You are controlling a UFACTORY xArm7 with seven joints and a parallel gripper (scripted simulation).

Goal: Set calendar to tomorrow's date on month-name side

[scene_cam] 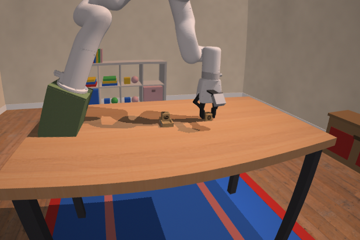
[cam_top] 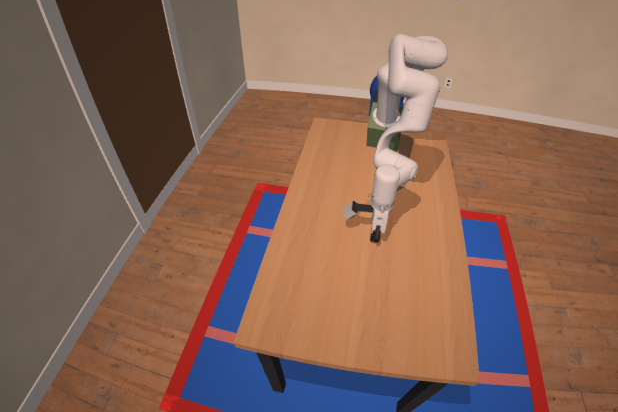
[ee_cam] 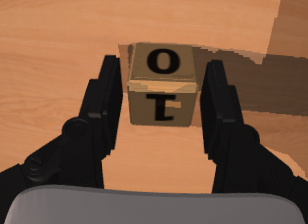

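The wooden digit cube is 1 cm below my hand. The rest, counted from my hand: low tray 18 cm behind, 3 cm to the right, 2 cm below; wooden cube 18 cm behind, 1 cm to the right.
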